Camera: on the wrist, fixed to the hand. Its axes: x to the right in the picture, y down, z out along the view.
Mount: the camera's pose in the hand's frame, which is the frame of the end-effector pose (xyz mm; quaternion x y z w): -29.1 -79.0 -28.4 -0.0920 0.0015 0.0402 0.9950
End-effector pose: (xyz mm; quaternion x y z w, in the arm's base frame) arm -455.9 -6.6 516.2 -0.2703 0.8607 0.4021 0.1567
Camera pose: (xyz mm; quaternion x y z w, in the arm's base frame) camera -387.3 -60.7 500.2 -0.2493 0.8304 0.4851 0.1136
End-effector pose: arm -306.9 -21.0 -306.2 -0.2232 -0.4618 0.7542 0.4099
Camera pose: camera -237.6 -11.7 -251.4 -0.2795 -0.5193 0.7241 0.3577
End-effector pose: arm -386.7 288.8 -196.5 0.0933 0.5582 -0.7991 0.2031
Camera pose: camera -396.6 344.9 -128.3 0.0978 0.6254 -0.7354 0.2419
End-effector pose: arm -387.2 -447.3 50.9 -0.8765 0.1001 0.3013 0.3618
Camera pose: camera -366.4 -411.5 129.5 -0.9018 0.1077 0.3222 0.2671
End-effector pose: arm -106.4 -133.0 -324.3 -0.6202 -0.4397 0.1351 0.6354
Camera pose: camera -132.1 -188.2 -259.6 -0.6934 -0.4240 0.1186 0.5704
